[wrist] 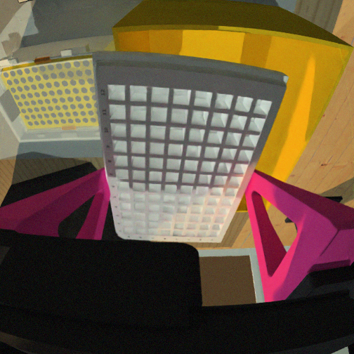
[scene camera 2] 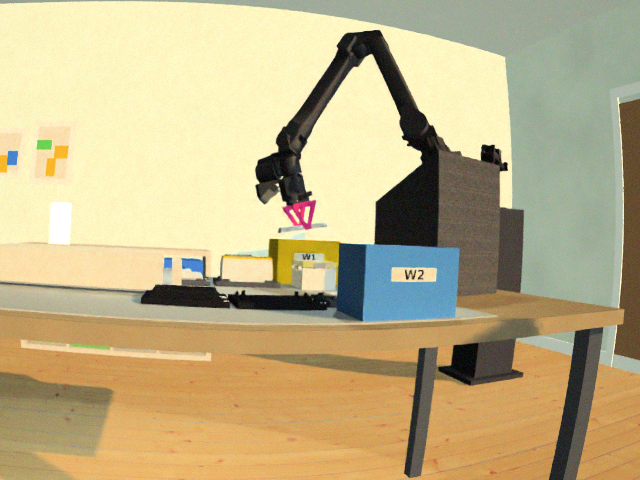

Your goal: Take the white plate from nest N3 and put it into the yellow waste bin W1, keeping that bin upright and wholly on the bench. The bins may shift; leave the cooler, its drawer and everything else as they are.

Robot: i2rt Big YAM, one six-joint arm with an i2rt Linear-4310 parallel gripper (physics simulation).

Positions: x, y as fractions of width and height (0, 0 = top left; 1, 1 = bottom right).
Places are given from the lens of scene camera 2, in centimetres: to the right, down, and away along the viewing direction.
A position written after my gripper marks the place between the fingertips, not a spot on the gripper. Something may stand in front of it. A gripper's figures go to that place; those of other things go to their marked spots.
my gripper (scene camera 2: 0.47, 0.48): -4, -3, 150
blue bin W2 (scene camera 2: 0.59, 0.59): 9, 7, 84
yellow waste bin W1 (scene camera 2: 0.44, 0.52): -10, 3, 145
The marked spots on the blue bin W2 and the yellow waste bin W1 are 64 cm apart.
